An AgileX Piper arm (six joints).
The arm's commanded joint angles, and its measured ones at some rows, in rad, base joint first. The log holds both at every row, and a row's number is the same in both.
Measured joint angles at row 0:
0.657 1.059 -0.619 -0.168 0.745 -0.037
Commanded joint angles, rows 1 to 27:
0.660 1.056 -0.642 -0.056 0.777 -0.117
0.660 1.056 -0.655 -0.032 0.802 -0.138
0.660 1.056 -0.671 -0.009 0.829 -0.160
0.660 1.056 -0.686 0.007 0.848 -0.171
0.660 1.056 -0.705 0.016 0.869 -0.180
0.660 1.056 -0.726 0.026 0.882 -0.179
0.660 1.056 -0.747 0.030 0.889 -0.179
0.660 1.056 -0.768 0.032 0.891 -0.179
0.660 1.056 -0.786 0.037 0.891 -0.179
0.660 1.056 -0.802 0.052 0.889 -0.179
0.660 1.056 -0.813 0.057 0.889 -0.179
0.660 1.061 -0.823 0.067 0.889 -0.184
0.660 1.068 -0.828 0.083 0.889 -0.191
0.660 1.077 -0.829 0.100 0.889 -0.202
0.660 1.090 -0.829 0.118 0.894 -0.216
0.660 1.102 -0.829 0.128 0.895 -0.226
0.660 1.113 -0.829 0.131 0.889 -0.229
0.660 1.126 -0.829 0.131 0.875 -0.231
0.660 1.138 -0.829 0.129 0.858 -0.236
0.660 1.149 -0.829 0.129 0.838 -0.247
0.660 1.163 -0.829 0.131 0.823 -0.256
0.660 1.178 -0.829 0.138 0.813 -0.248
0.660 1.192 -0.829 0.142 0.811 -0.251
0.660 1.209 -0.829 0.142 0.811 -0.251
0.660 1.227 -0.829 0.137 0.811 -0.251
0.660 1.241 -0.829 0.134 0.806 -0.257
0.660 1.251 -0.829 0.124 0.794 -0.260
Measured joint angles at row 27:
0.657 1.208 -0.824 0.136 0.825 -0.238
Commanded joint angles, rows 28 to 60:
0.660 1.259 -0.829 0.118 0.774 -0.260
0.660 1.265 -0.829 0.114 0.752 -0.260
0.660 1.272 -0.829 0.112 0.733 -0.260
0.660 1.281 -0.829 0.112 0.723 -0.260
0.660 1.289 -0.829 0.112 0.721 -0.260
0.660 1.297 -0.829 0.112 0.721 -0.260
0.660 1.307 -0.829 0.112 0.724 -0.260
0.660 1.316 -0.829 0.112 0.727 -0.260
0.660 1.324 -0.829 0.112 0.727 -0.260
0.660 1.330 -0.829 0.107 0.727 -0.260
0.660 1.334 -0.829 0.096 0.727 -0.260
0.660 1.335 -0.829 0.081 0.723 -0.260
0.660 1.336 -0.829 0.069 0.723 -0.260
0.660 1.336 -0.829 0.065 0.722 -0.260
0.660 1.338 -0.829 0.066 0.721 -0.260
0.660 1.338 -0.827 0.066 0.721 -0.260
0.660 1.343 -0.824 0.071 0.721 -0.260
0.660 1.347 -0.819 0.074 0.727 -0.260
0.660 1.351 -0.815 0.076 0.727 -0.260
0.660 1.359 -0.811 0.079 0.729 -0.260
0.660 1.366 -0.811 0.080 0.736 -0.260
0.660 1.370 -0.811 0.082 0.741 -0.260
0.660 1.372 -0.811 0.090 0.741 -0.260
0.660 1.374 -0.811 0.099 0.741 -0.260
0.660 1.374 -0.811 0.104 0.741 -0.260
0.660 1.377 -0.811 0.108 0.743 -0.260
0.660 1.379 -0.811 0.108 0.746 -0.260
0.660 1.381 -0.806 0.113 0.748 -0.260
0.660 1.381 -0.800 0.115 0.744 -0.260
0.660 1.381 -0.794 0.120 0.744 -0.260
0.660 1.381 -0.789 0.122 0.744 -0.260
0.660 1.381 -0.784 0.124 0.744 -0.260
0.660 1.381 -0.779 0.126 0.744 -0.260
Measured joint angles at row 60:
0.659 1.380 -0.799 0.114 0.743 -0.249
